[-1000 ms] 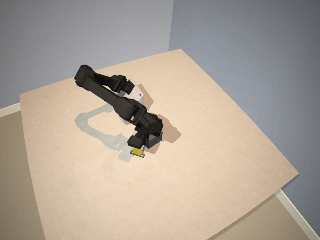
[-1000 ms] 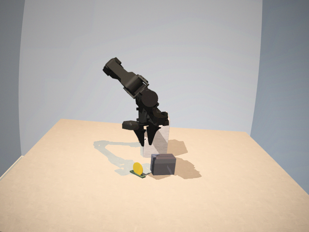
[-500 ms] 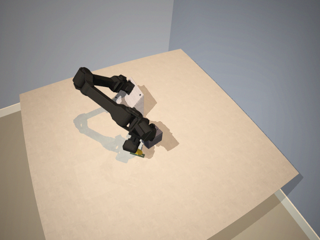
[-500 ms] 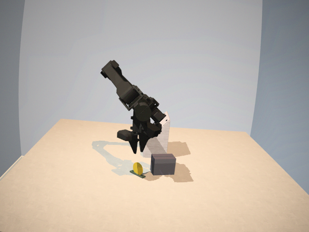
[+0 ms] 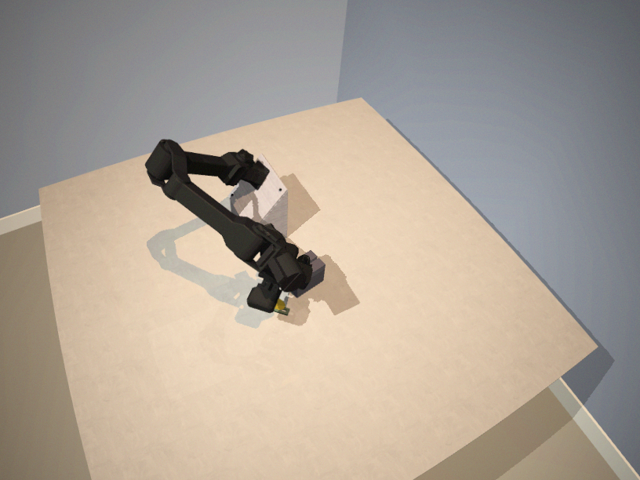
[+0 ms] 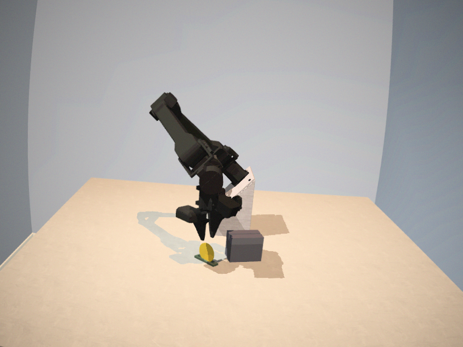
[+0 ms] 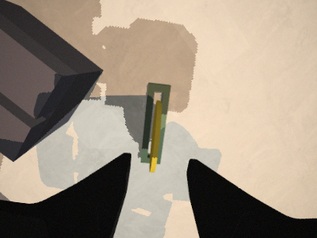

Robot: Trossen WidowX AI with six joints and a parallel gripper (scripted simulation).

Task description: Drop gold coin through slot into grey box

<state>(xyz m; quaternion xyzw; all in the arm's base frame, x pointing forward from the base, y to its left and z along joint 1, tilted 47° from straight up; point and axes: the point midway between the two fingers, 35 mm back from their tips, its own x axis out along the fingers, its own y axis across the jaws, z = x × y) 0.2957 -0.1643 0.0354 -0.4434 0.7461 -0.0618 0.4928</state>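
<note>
Now: the coin 40 mm below my gripper tip.
</note>
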